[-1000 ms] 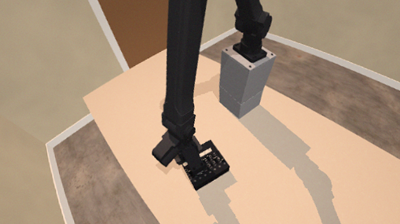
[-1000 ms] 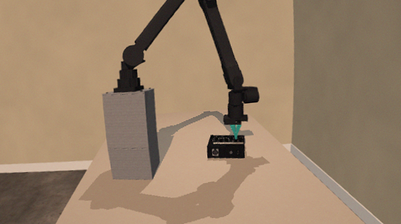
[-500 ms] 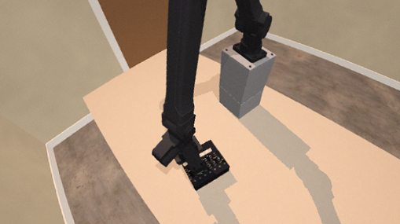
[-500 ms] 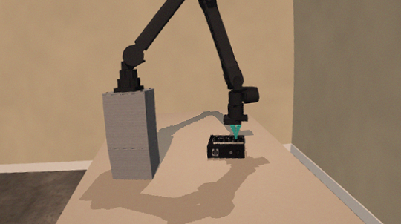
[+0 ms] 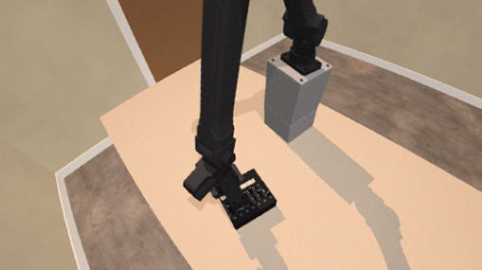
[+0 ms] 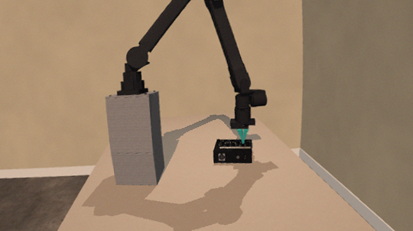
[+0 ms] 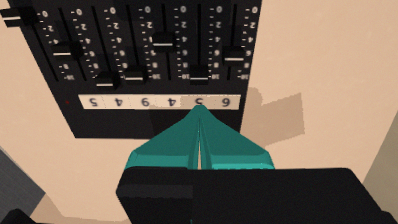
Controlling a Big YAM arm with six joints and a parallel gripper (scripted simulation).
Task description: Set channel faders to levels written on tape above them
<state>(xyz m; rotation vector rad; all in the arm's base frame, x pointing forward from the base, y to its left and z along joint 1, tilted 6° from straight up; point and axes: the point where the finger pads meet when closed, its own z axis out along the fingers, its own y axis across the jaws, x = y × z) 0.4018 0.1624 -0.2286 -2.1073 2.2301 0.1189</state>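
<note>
Now: the channel 2 fader cap 2 cm to the left of my hand and 2 cm below it. Round my hand: channel 4 fader cap 4 cm behind, 3 cm to the left, 2 cm below; then channel 3 fader cap 5 cm to the left, 2 cm below, 2 cm behind; then channel 1 fader cap 4 cm to the left, 2 cm below, 2 cm ahead.
</note>
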